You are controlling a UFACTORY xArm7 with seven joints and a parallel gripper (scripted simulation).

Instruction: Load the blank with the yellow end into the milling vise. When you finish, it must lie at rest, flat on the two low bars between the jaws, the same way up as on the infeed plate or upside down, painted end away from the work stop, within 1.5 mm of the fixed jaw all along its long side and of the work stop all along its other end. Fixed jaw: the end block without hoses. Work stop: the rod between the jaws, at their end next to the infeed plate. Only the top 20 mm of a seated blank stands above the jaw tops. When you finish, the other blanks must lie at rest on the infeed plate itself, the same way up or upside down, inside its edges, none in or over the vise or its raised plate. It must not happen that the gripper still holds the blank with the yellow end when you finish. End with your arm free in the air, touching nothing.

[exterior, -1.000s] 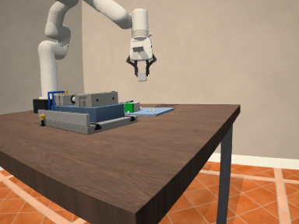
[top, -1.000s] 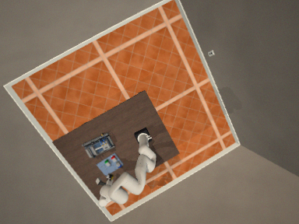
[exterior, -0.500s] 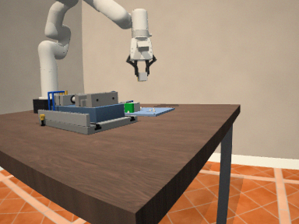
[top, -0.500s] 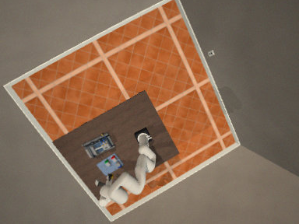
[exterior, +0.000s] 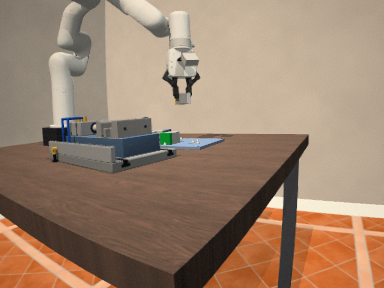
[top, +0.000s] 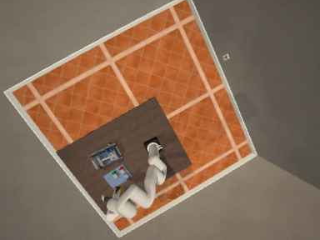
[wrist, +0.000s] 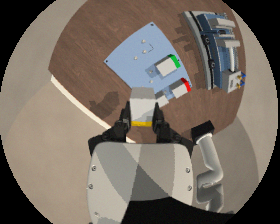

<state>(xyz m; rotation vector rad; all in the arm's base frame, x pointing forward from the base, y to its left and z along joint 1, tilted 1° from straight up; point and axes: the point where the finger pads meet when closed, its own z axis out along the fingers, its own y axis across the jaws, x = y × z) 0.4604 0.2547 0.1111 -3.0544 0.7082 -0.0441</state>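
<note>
The yellow-ended blank is 2 cm below my hand. Also, from my hand: blue infeed plate 1 cm ahead, 4 cm to the right, 17 cm below; blue-ended blank 9 cm behind, 2 cm to the right, 15 cm below; green-ended blank 2 cm ahead, 9 cm to the right, 15 cm below.
</note>
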